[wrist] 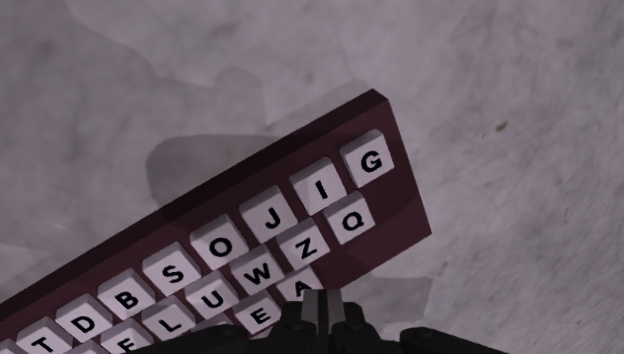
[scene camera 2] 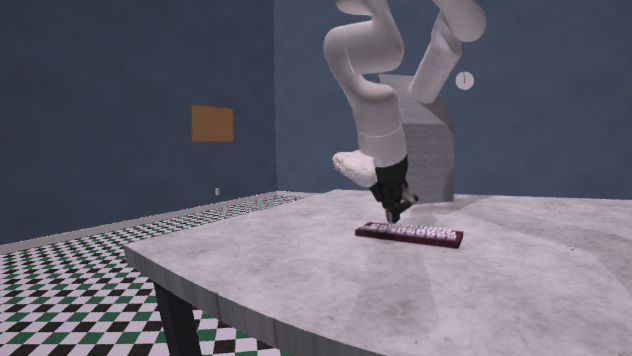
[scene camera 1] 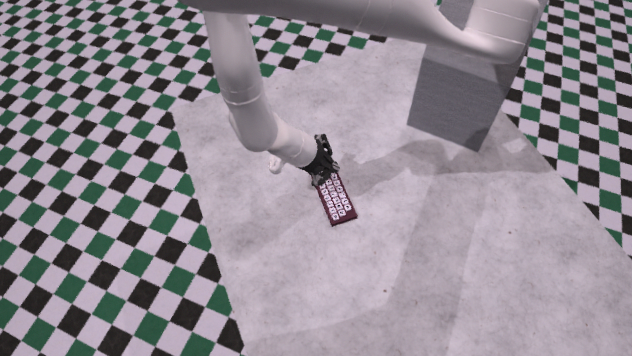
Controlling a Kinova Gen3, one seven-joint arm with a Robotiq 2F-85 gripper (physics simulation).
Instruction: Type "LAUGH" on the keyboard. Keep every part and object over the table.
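Seen in the pictures: gripper, fingertip midpoint: (wrist: pixel 321 314) (scene camera 2: pixel 393 221) (scene camera 1: pixel 336 168); arm's base at its link origin: (scene camera 2: pixel 422 92).
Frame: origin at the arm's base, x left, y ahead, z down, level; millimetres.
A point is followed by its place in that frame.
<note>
The dark red keyboard (scene camera 1: pixel 346 220) {y 320, x 299, z 333 mm} (scene camera 2: pixel 430 242) {y 370, x 267, z 337 mm} (wrist: pixel 400 205) {y 379, x 126, z 332 mm} lies flat on the table with white letter keys. In the wrist view the G key (wrist: pixel 370 161) {y 403, x 141, z 326 mm} is in the top row at the right end, the U key (wrist: pixel 213 299) {y 362, x 198, z 326 mm} and L key (wrist: pixel 169 324) {y 355, x 215, z 327 mm} are in the middle row, and the A key (wrist: pixel 299 286) {y 355, x 167, z 329 mm} is at the right end of the lower row. The H key does not show there. My gripper (scene camera 1: pixel 334 173) {y 343, x 161, z 324 mm} (scene camera 2: pixel 393 220) {y 343, x 161, z 324 mm} (wrist: pixel 321 314) {y 343, x 161, z 324 mm} is shut and empty, pointing down at the keyboard. Its fingertips partly hide the A key; contact cannot be told.
The grey block (scene camera 1: pixel 450 107) {y 62, x 42, z 225 mm} (scene camera 2: pixel 431 160) {y 41, x 53, z 215 mm} stands on the table (scene camera 1: pixel 310 285) {y 399, x 453, z 344 mm} (scene camera 2: pixel 280 270) {y 604, x 189, z 344 mm} behind the keyboard in the second scene view. The table's left edge borders the checkered floor (scene camera 1: pixel 100 245). The arm reaches over the table from above.
</note>
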